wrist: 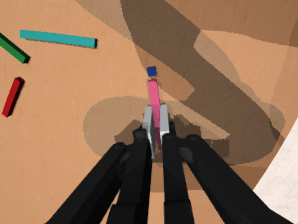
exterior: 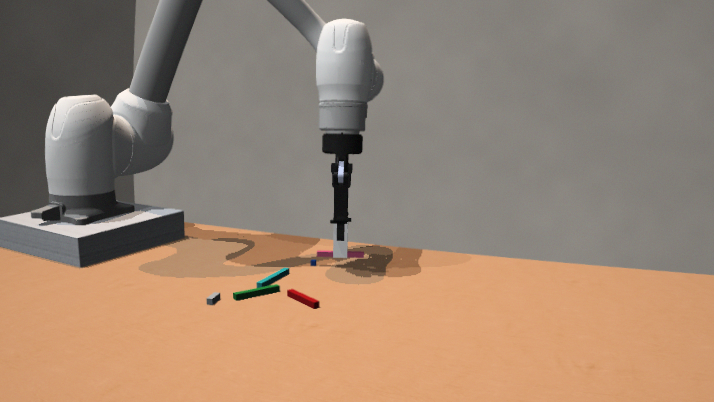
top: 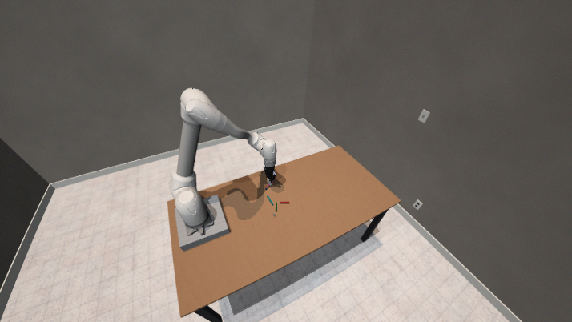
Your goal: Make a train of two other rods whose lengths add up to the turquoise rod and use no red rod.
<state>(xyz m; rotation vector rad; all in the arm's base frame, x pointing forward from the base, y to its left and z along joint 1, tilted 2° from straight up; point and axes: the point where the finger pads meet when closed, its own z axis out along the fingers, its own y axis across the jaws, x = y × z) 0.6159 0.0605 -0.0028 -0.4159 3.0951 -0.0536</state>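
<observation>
Right now my hand is 5 cm past the blue rod, 1 cm to the left of it and 5 cm above it. From my hand the other things lie so: red rod (1 cm ahead, 21 cm to the right, 5 cm below); turquoise rod (8 cm behind, 13 cm to the right, 5 cm below); pink rod (3 cm below).
</observation>
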